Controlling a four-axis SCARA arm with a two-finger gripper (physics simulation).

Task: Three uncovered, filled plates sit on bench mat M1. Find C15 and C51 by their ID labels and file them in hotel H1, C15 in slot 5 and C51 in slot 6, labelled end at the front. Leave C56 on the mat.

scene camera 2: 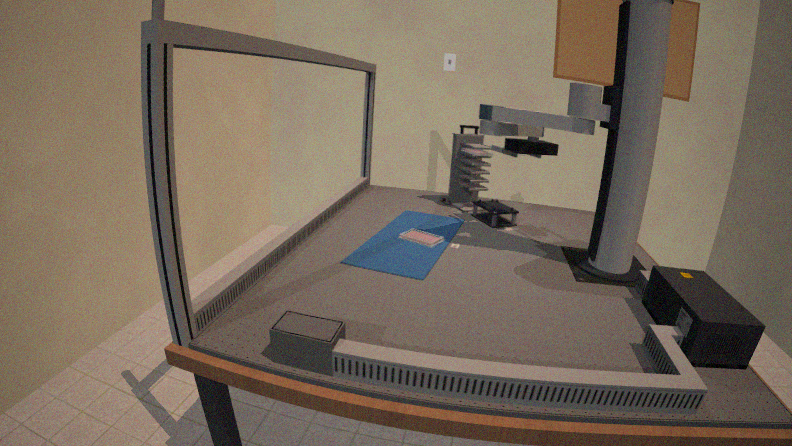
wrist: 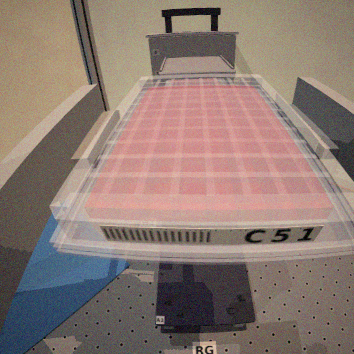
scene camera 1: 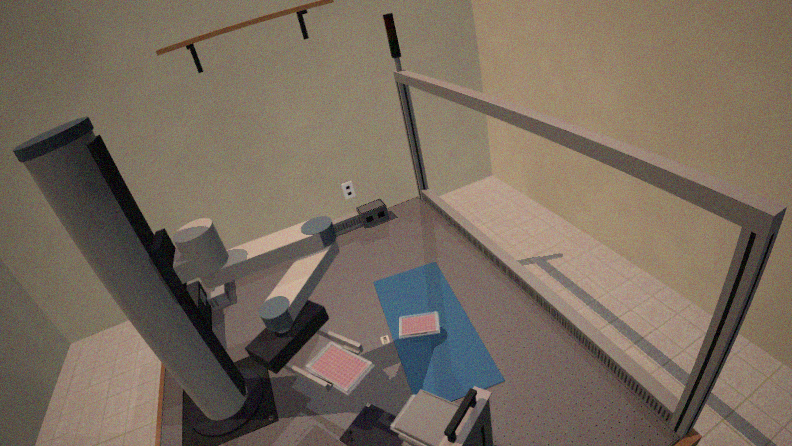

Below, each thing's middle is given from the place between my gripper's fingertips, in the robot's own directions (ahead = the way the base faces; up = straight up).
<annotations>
My gripper is now 10 mm past the plate C51 [scene camera 1: 344, 369], 20 mm to the right of it and 10 mm above it. The rest, counted from my hand: hotel H1 [scene camera 2: 457, 194]: 150 mm ahead, 240 mm to the right, 140 mm below.
</annotations>
